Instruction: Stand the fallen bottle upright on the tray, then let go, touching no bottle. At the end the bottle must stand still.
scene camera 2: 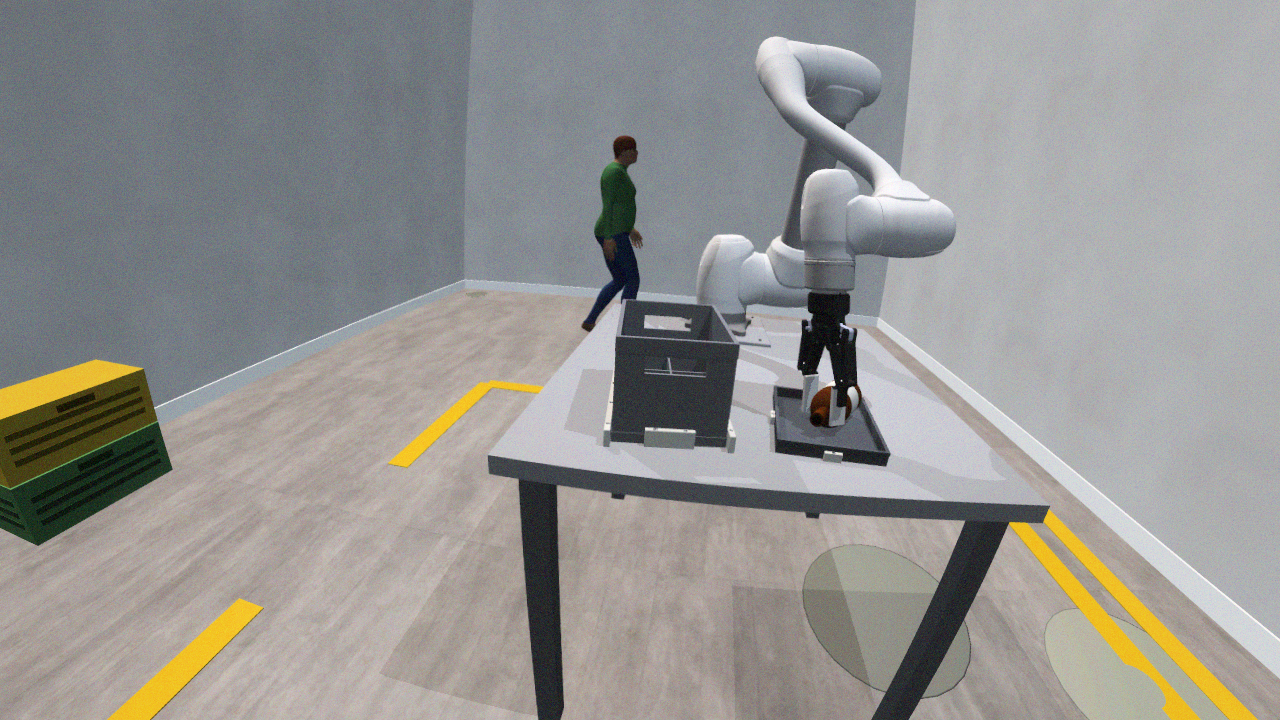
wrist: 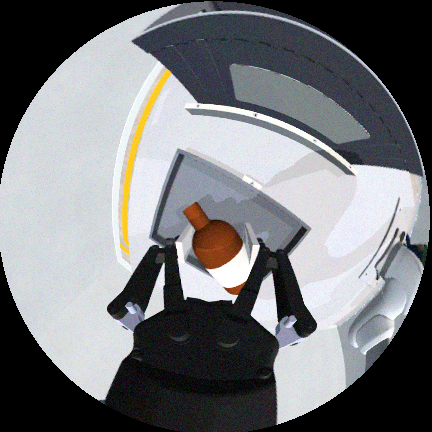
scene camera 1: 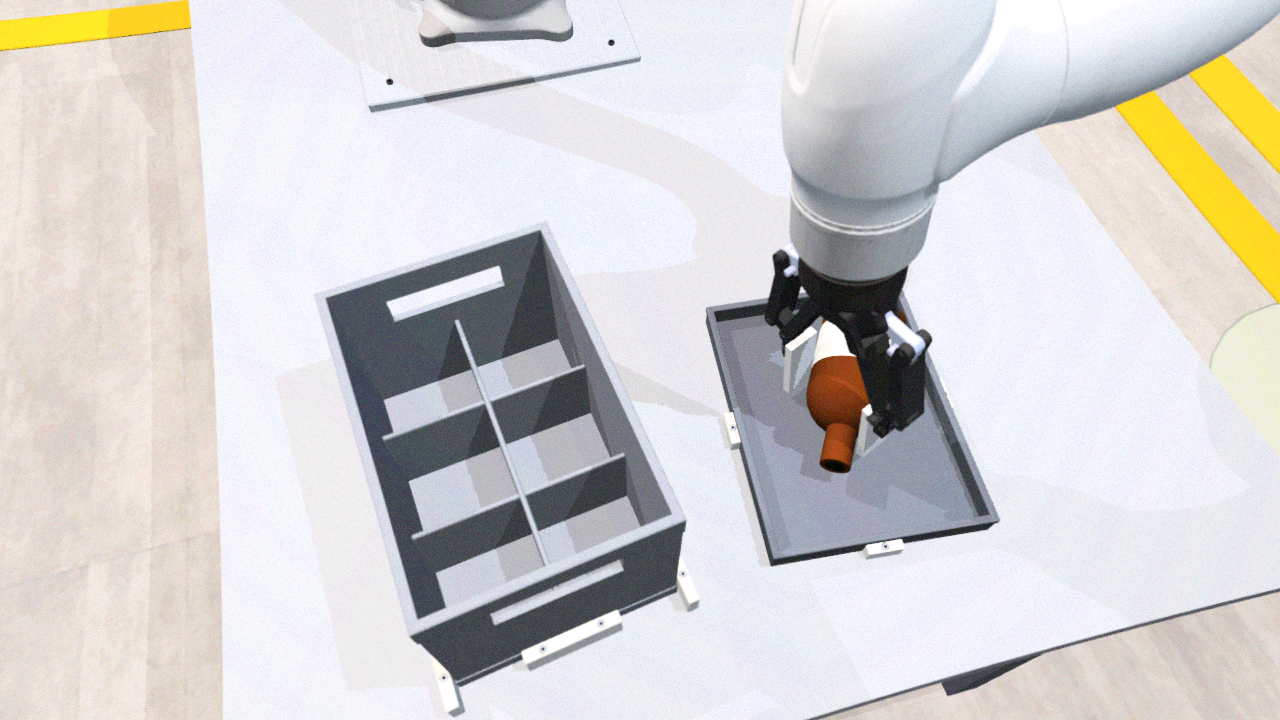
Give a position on a brown bottle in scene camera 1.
836, 395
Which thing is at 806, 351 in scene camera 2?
My gripper.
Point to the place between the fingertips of my gripper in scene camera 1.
At 833, 412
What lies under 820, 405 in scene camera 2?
A brown bottle.
